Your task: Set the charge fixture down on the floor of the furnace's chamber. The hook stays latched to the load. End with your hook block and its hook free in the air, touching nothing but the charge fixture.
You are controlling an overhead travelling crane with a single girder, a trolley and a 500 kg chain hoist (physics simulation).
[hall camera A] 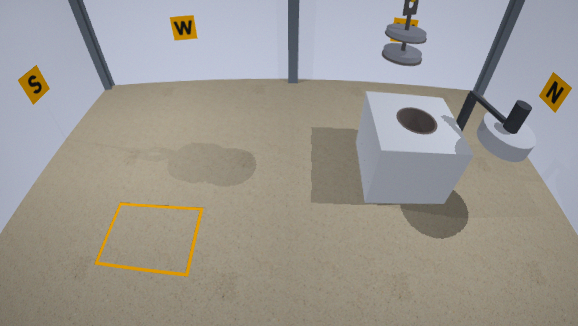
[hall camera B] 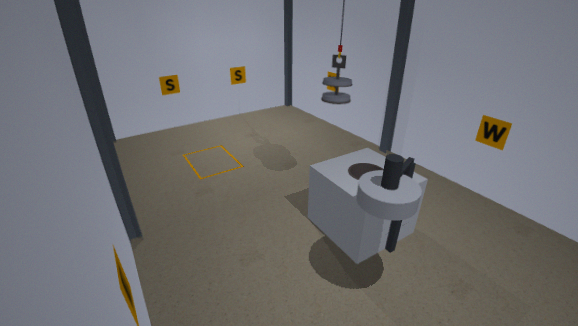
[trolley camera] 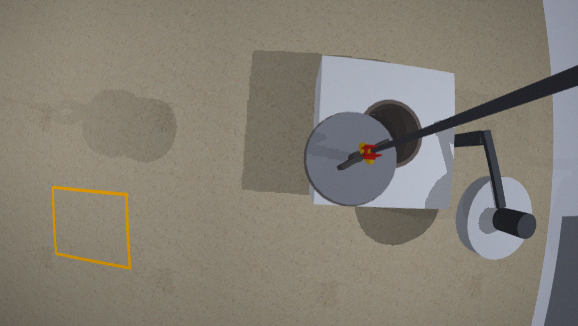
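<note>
The charge fixture (hall camera A: 405, 33) (hall camera B: 337, 82) (trolley camera: 335, 175), two grey discs on a rod with an eye plate on top, hangs upright in the air. My hook (hall camera B: 339, 56) (trolley camera: 370, 152), yellow under a red block, is latched in its eye; the top of the hook block is cut off in hall camera A. The furnace (hall camera A: 410, 175) (hall camera B: 332, 205) (trolley camera: 345, 80) is a white box with a round dark chamber opening (hall camera A: 416, 121) (hall camera B: 364, 171) (trolley camera: 407, 132) in its top. The fixture is well above the furnace. In the trolley camera its disc covers the opening's lower left part. The chamber floor is hidden.
A white round lid (hall camera A: 492, 140) (hall camera B: 370, 202) (trolley camera: 492, 245) on a dark swing arm (hall camera A: 490, 107) (trolley camera: 494, 170) stands off the furnace's north side. An orange floor rectangle (hall camera A: 161, 206) (hall camera B: 232, 156) (trolley camera: 129, 230) lies to the south. A dark column (hall camera A: 293, 45) (hall camera B: 397, 75) stands at the west wall.
</note>
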